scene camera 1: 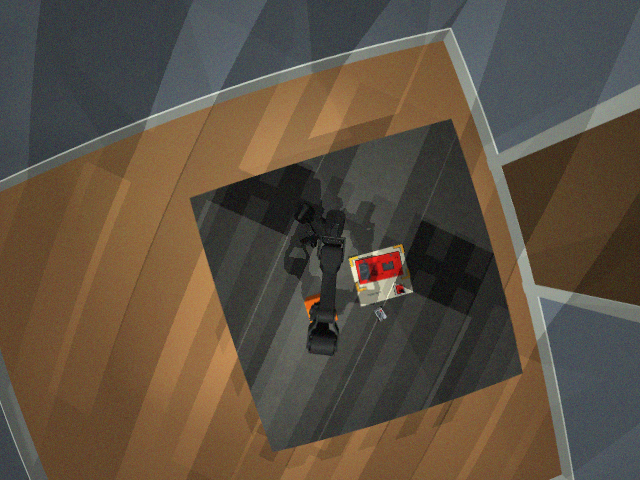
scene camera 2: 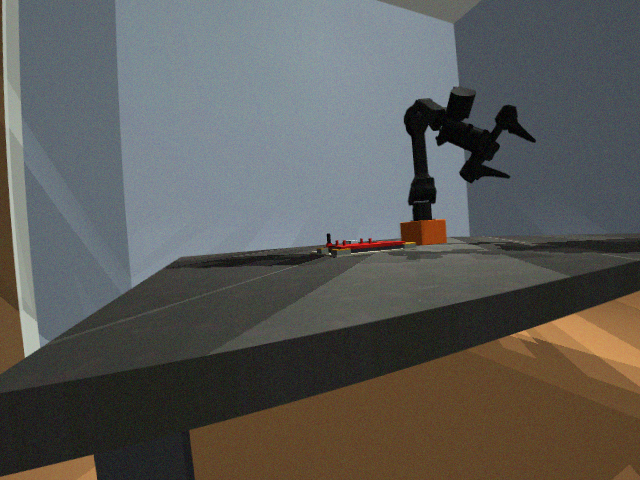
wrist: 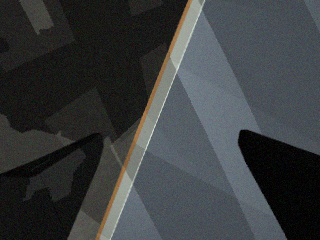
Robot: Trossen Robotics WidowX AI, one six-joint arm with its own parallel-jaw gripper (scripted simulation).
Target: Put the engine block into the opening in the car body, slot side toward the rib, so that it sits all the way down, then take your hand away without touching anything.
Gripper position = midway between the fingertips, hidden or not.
My gripper shows in scene camera 1 (304, 209), in scene camera 2 (522, 159) and in the wrist view (170, 137).
